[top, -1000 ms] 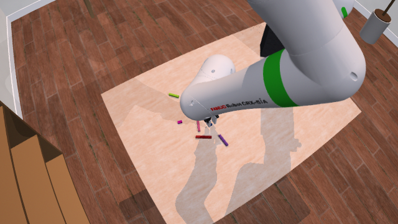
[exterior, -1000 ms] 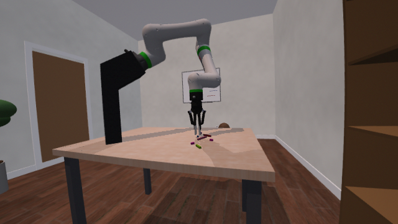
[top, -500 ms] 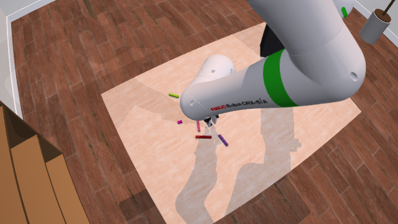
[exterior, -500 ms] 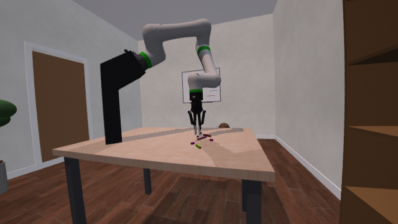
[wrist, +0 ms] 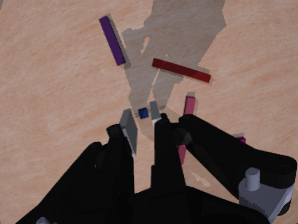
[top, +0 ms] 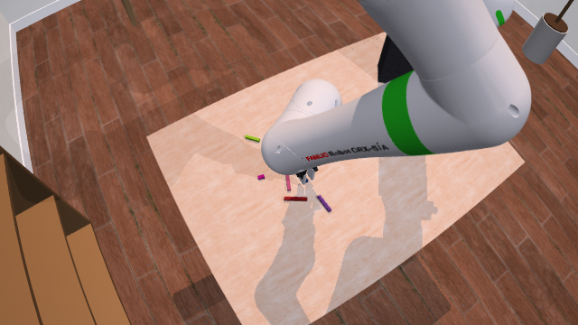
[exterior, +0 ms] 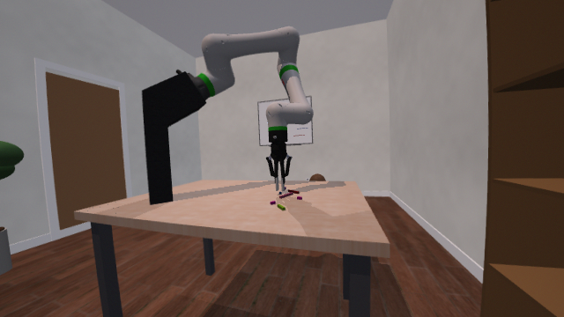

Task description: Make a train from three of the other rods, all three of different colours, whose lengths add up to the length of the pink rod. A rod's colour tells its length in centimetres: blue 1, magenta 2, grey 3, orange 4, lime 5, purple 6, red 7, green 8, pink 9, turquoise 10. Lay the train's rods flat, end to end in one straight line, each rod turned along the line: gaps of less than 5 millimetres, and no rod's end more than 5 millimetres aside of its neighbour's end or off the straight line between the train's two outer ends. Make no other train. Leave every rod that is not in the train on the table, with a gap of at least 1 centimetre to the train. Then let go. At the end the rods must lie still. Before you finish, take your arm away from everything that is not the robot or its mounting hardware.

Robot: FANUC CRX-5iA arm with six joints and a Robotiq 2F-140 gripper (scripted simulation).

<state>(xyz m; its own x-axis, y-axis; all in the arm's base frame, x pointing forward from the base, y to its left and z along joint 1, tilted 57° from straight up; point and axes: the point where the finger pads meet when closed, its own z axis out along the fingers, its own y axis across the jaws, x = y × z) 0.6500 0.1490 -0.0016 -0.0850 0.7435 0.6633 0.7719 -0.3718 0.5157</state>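
The blue rod is 5 cm below my hand. Round my hand: red rod 5 cm ahead, 4 cm to the left, 5 cm below; then purple rod 2 cm behind, 9 cm to the left, 5 cm below; then pink rod 5 cm ahead, 3 cm to the right, 5 cm below.
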